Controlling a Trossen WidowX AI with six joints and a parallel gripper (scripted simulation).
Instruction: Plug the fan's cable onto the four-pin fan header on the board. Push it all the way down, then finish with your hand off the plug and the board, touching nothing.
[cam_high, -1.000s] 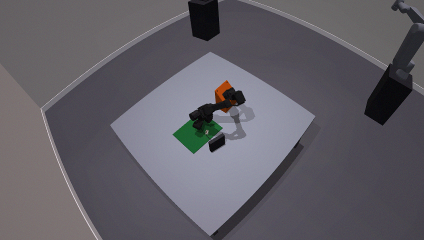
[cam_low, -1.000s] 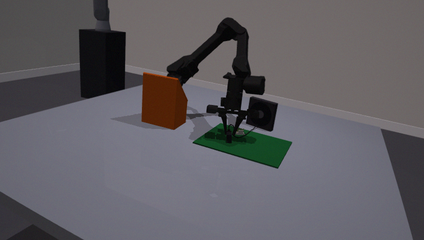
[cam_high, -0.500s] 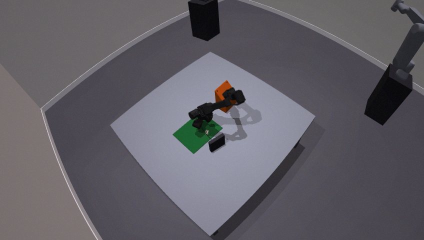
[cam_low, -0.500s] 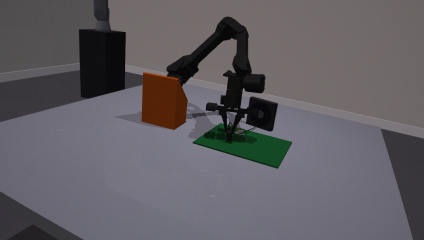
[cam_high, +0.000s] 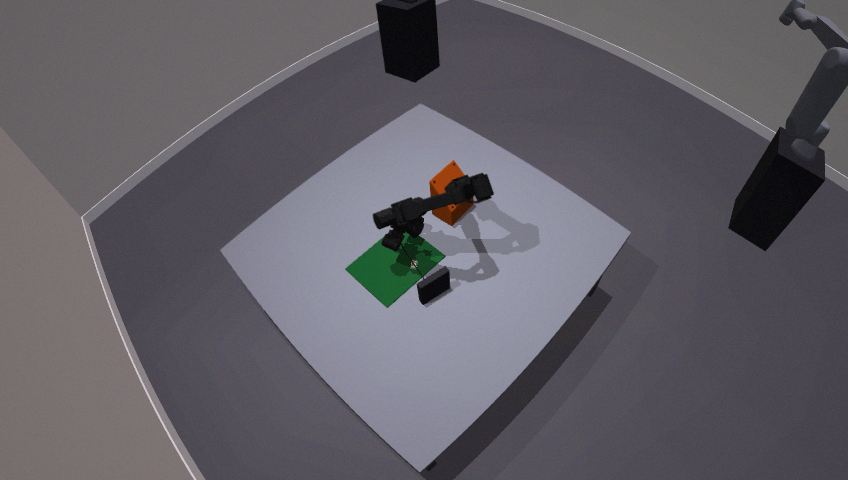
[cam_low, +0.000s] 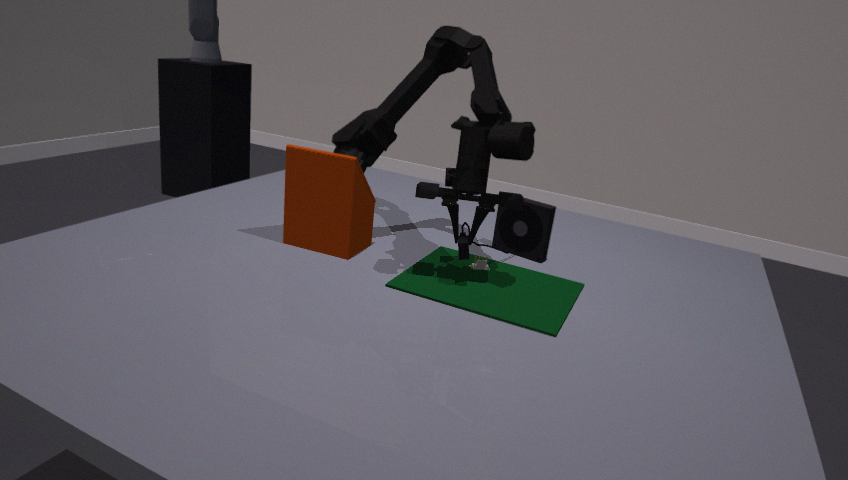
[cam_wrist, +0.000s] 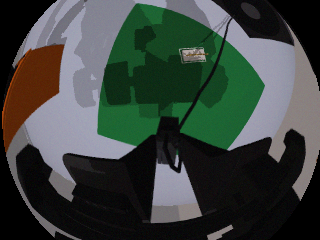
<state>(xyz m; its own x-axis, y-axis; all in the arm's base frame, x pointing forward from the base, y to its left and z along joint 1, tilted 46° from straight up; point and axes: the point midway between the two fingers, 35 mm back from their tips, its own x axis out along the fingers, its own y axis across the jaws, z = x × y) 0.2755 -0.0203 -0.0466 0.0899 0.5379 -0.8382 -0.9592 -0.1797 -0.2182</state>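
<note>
My gripper tip is now 6 cm short of the green board, 2 cm to the right of it and 9 cm above it. From my gripper tip the other things lie so: dark plug (1 cm to the right); black fan (7 cm ahead, 22 cm to the left, 2 cm below).
</note>
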